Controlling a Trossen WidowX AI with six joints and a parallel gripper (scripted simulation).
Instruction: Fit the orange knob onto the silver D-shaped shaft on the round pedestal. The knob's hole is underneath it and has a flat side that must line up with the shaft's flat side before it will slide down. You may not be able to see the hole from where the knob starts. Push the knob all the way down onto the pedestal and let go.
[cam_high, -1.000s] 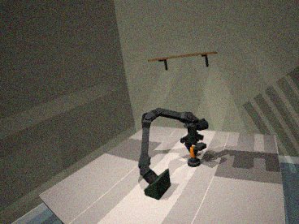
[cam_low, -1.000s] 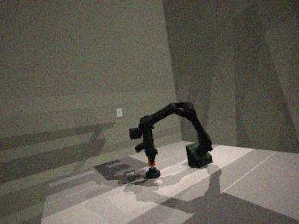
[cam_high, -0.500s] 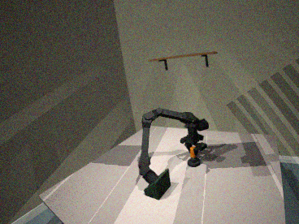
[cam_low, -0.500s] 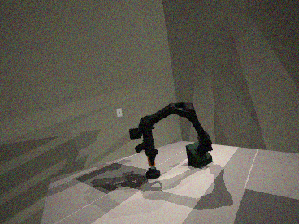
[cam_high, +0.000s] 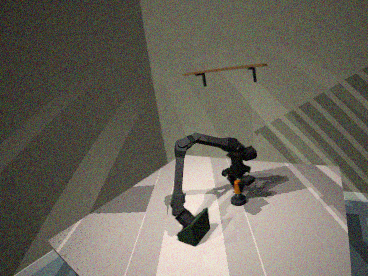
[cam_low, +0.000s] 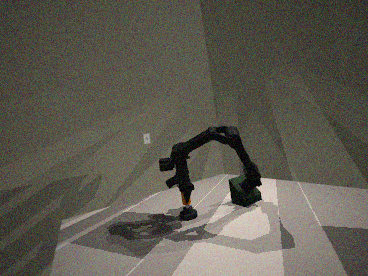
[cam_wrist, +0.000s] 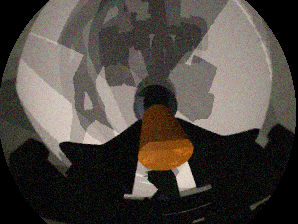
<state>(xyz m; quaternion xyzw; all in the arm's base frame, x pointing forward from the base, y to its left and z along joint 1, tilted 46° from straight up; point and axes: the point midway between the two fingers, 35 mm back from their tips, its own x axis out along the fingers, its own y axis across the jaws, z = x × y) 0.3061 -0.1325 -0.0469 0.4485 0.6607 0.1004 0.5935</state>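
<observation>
Right now my gripper tip is 40 mm above the dark round pedestal. The rest, counted from my gripper tip: orange knob: 30 mm above.
</observation>
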